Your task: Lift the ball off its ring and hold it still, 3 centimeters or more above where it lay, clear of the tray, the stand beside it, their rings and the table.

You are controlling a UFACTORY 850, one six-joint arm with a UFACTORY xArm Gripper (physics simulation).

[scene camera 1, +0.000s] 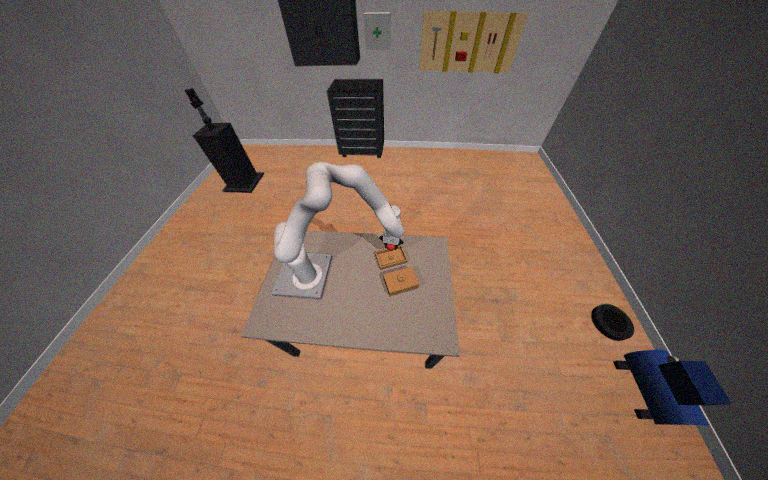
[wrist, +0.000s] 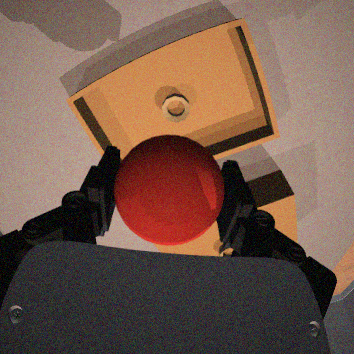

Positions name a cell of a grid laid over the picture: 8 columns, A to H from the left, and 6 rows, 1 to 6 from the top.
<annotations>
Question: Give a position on an orange-brown tray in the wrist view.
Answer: At E2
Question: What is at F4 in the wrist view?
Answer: The gripper.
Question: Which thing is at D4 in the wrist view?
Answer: A red ball.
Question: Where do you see a stand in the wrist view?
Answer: G4
</annotations>
